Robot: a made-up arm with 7 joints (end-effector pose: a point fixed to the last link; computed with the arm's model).
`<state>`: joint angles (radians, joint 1 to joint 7).
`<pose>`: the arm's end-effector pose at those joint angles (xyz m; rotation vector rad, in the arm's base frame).
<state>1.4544 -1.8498 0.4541 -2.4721 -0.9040 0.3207 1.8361</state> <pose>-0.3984 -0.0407 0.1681 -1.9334 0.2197 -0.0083</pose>
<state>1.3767 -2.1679 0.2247 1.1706 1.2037 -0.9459 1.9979</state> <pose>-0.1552 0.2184 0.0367 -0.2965 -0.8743 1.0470</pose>
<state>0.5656 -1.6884 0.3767 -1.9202 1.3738 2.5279 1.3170</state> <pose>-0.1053 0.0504 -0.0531 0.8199 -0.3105 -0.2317</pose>
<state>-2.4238 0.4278 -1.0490 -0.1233 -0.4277 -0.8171 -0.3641</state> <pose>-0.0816 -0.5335 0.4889 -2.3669 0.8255 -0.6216</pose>
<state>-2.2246 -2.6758 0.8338 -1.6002 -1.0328 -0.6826 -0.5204</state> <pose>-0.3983 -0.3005 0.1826 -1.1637 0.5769 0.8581</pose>
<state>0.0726 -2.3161 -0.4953 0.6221 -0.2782 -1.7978 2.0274</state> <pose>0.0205 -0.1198 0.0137 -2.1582 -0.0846 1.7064</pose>
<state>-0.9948 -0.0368 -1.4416 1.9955 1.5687 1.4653 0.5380</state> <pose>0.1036 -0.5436 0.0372 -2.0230 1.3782 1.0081</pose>
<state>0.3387 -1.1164 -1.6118 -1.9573 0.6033 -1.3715 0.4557</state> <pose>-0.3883 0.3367 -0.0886 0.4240 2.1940 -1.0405</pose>
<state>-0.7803 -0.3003 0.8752 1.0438 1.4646 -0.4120 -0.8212</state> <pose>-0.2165 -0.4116 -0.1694 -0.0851 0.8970 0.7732</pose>
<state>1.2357 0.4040 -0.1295 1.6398 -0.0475 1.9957 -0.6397</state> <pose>-0.2674 0.3611 0.1367 0.9653 1.6836 0.5024</pose>
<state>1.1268 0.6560 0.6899 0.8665 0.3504 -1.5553 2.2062</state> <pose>-0.1963 -0.0195 0.0378 -0.9934 1.1287 -1.3883</pose>
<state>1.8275 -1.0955 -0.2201 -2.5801 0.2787 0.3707 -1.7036</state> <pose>0.0517 0.4658 0.3248 0.5387 -0.9720 -0.1218</pose>
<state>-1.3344 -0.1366 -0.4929 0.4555 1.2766 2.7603 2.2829</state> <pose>0.0642 -0.6752 0.2315 -1.5533 -0.2959 -1.2400</pose>
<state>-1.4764 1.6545 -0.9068 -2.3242 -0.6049 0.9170 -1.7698</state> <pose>0.2065 0.2203 -0.0545 0.8925 1.5817 -1.8919</pose>
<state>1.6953 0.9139 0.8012 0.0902 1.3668 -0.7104 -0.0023</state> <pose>-0.0853 -0.0294 0.3150 -1.8873 1.5846 -0.7895</pose>
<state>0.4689 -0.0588 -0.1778 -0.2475 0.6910 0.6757 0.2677</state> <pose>-0.0088 0.1228 0.1981 1.3064 2.7683 -0.2401</pose>
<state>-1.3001 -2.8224 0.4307 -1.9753 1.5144 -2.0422 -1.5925</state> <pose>-0.4323 0.0720 0.2360 0.9192 -0.1945 1.8669</pose>
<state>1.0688 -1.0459 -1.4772 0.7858 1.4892 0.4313 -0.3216</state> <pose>-0.1317 0.1734 -0.1082 0.5969 -0.2252 -2.3798</pose>
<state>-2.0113 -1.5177 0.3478 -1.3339 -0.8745 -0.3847 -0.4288</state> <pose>-0.2858 -0.5561 0.1768 -0.5346 0.2655 2.0989</pose>
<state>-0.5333 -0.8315 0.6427 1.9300 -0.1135 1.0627 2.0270</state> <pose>-0.0864 -0.3649 -0.0068 1.3605 -1.0783 -1.2568</pose>
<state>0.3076 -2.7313 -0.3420 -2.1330 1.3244 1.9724 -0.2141</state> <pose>-0.5098 -0.2091 0.0063 -0.1754 1.3928 0.6988</pose>
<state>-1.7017 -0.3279 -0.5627 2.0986 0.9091 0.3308 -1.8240</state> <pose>0.2202 -0.6255 0.3878 1.8647 -1.0252 -1.4590</pose>
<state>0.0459 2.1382 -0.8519 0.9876 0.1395 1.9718 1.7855</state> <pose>0.0980 -0.1502 0.3667 1.7141 -1.3185 -0.3216</pose>
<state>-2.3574 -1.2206 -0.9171 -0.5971 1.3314 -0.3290 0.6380</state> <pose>-0.0510 -0.5266 0.3771 1.5076 -0.7122 -2.1960</pose>
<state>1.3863 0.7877 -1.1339 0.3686 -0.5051 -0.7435 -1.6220</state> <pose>0.1520 0.1698 0.0690 -0.1177 -0.3011 0.1732</pose>
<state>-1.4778 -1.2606 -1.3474 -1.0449 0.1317 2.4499 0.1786</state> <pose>-0.2161 -0.2475 -0.1544 0.6570 0.5136 0.3783</pose>
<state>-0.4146 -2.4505 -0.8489 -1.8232 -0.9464 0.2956 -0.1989</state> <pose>-0.2451 0.2066 0.2091 1.7365 -0.4648 -0.1510</pose>
